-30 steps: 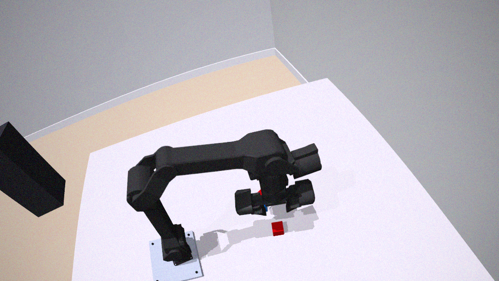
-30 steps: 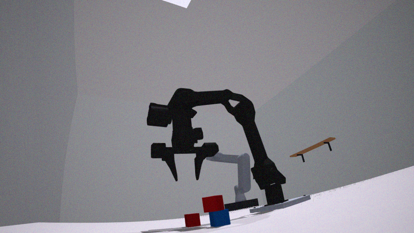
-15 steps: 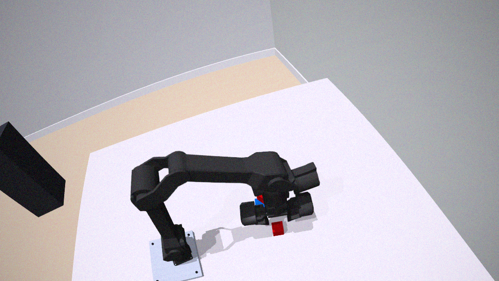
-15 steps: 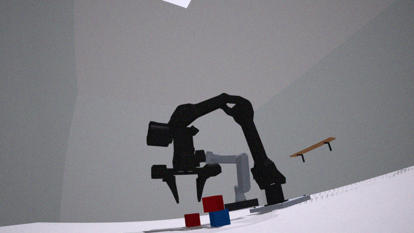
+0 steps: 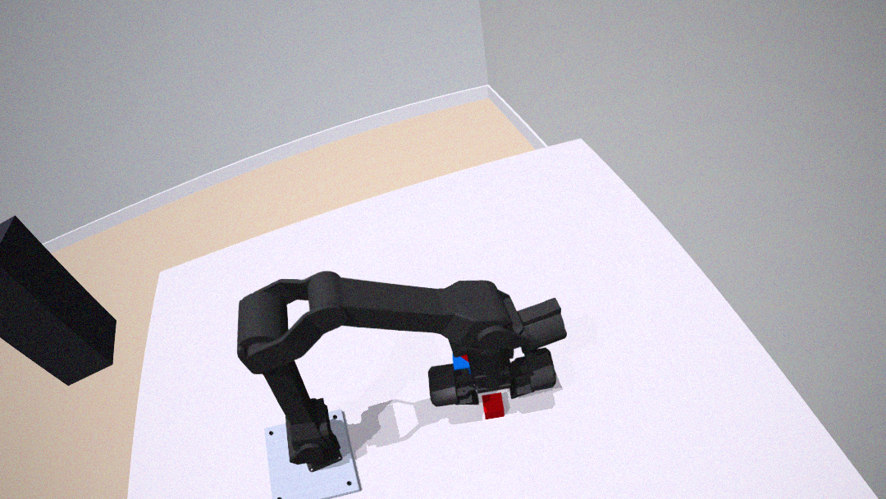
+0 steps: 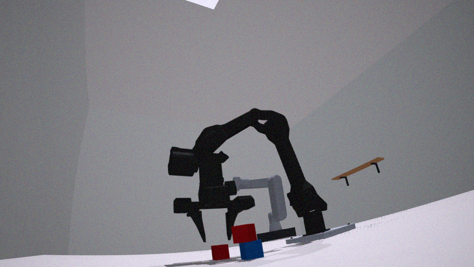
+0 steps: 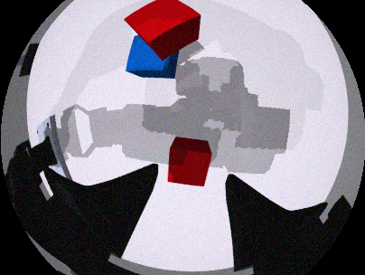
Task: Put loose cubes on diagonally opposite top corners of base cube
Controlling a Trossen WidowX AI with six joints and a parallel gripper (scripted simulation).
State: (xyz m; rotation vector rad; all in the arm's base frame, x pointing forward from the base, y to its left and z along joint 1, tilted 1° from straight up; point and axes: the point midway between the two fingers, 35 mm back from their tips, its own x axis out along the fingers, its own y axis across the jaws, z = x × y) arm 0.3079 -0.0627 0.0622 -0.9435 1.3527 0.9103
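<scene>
Now: the red cube 1 cm ahead of my gripper tip, 11 cm to the left of it and 1 cm above it. Round my gripper tip: blue base cube: 1 cm behind, 10 cm to the left, 2 cm below.
</scene>
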